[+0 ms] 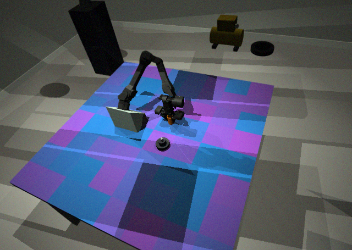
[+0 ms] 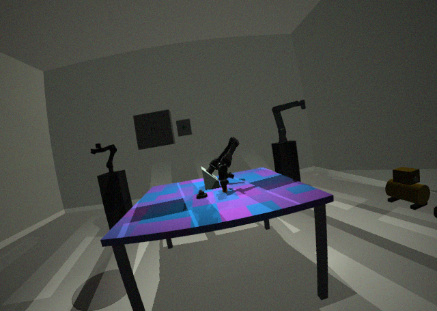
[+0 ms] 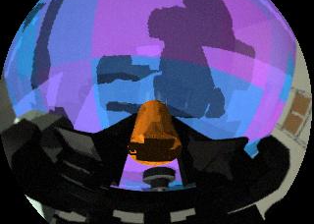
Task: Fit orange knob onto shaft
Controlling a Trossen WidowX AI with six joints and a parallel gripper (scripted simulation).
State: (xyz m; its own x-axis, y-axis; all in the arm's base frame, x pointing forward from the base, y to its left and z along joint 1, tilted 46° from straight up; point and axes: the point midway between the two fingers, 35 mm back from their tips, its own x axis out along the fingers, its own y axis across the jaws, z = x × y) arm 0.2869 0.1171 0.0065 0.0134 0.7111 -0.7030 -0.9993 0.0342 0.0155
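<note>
The round dark pedestal is 30 mm ahead of my gripper tip, 180 mm to the right of it and 20 mm above it. The rest, counted from my gripper tip: orange knob: 30 mm above.
</note>
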